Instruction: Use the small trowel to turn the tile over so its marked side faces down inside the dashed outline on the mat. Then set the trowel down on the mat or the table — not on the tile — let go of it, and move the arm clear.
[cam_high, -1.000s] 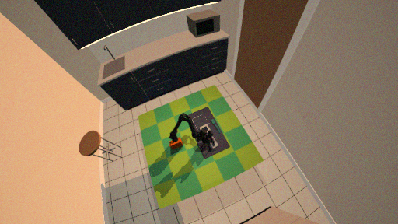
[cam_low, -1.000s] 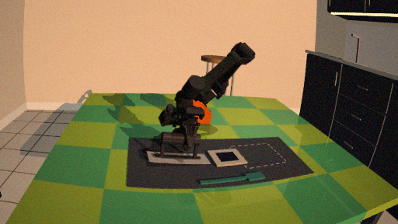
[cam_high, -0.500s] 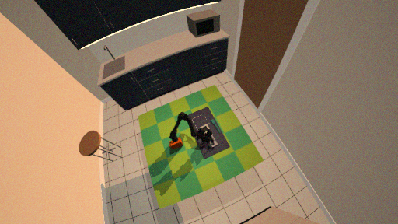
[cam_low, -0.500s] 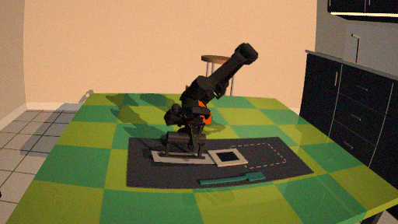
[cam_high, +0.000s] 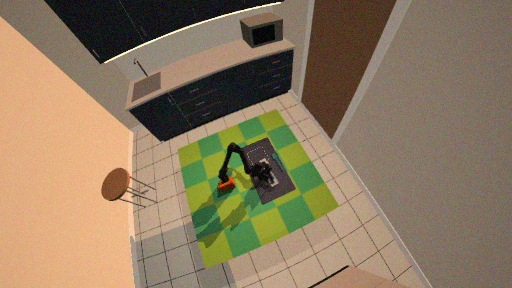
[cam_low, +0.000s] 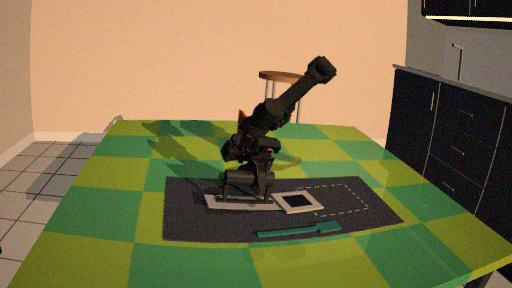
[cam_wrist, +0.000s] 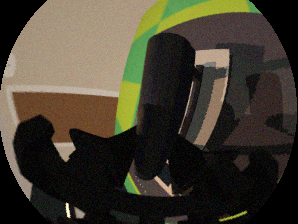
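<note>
My gripper tip is 3 cm past the tile, 11 cm to the right of it and 5 cm above it. From my gripper tip the other things lie so: dark mat 3 cm behind, 8 cm to the left, 7 cm below; then teal trowel 11 cm ahead, 11 cm to the left, 5 cm below.
</note>
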